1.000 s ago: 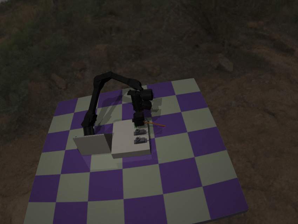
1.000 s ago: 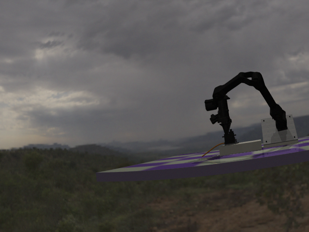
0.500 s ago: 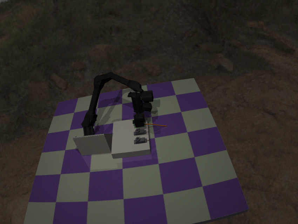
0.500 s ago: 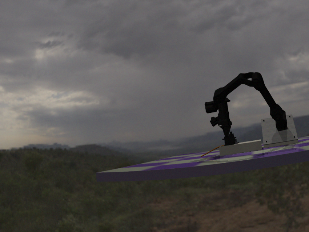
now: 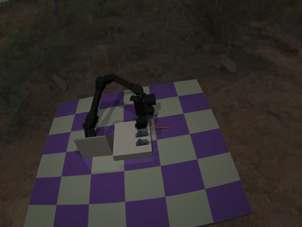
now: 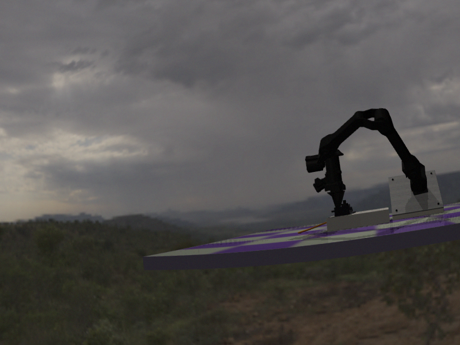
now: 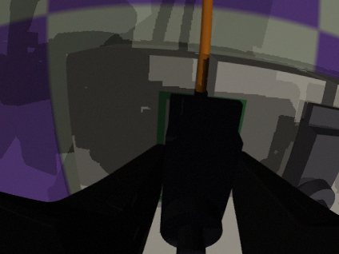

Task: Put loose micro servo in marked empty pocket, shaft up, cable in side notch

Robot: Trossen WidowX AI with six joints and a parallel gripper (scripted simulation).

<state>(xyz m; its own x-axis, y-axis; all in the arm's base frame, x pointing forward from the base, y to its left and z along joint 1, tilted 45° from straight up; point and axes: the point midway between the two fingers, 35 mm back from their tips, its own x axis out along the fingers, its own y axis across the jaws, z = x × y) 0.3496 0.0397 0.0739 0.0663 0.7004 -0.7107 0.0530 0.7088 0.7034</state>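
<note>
My gripper tip is now 130 mm past the deck, 70 mm to the left of it and 50 mm above it.
</note>
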